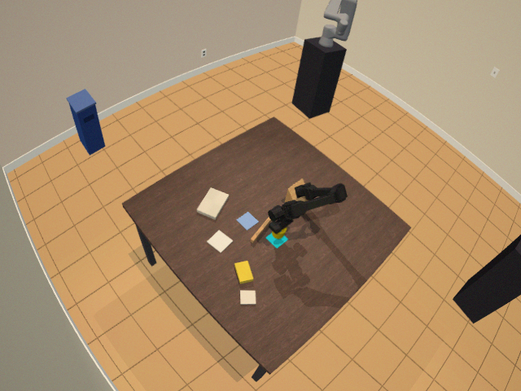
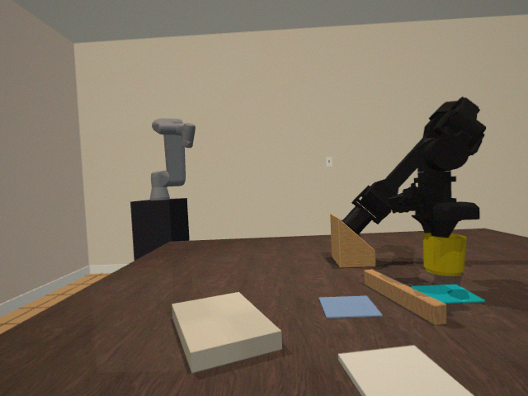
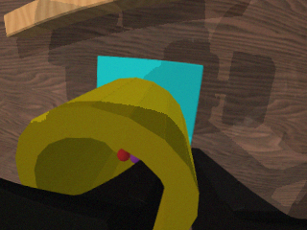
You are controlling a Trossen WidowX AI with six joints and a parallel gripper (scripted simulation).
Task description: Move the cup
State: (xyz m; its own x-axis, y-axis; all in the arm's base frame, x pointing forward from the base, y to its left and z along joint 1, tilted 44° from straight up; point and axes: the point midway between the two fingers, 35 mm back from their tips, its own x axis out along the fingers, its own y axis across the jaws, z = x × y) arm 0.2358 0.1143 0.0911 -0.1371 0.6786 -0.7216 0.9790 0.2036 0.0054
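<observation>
Right now my gripper tip is 3 cm short of the cyan pad, 1 cm to the right of it and 8 cm above it. From my gripper tip the other things lie so: light blue pad (10 cm ahead, 18 cm to the right, 8 cm below); wooden bar (7 cm ahead, 8 cm to the right, 7 cm below); yellow cup (2 cm ahead).
</observation>
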